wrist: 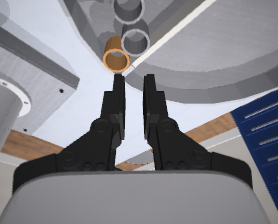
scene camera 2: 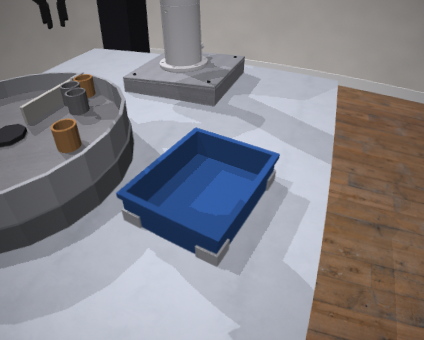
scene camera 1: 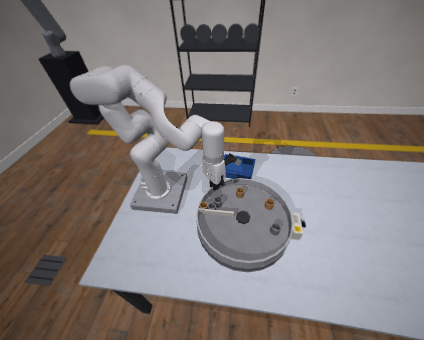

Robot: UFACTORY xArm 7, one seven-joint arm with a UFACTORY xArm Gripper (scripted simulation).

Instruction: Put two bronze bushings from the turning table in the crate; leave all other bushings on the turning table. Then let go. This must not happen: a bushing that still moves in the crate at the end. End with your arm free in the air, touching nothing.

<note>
The pictures show: my gripper, a grey turning table and a blue crate.
</note>
